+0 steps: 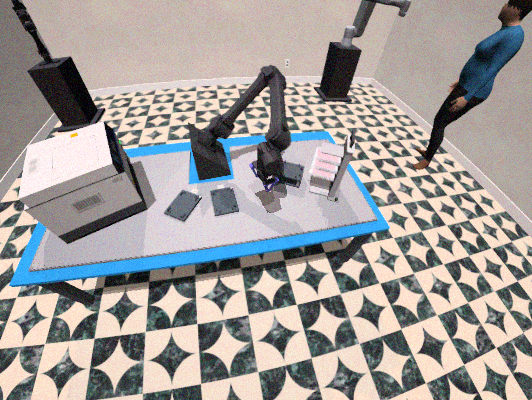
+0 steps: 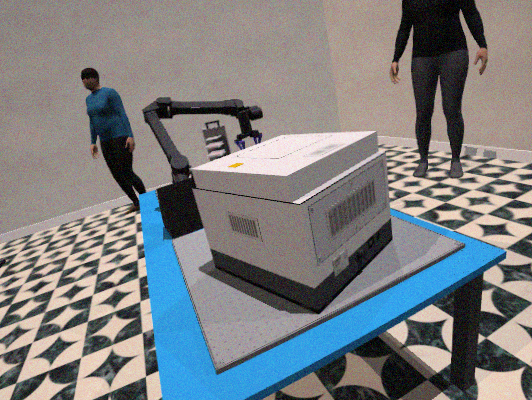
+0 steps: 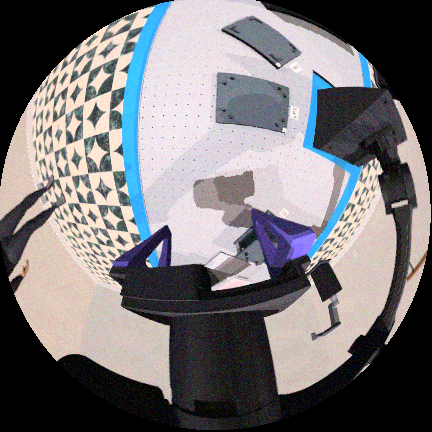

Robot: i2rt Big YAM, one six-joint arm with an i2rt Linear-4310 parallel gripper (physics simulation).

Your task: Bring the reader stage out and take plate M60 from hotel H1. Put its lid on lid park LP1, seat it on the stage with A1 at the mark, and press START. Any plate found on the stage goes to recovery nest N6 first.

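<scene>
My gripper is open and empty, with purple fingers, above the mat to the left of the hotel. The hotel stands upright at the table's right end and holds several pale, pinkish plates; their names cannot be read. Lid park LP1 is a flat dark plate with corner posts, and no lid shows on it. Another dark nest, beside the reader, shows no plate; its tag is too blurred to read. The white reader stands at the left end; its stage and START button do not show.
A third dark fixture lies between my gripper and the hotel, partly hidden. My arm's dark base stands at the table's back edge. A person in blue and one in black stand off the table.
</scene>
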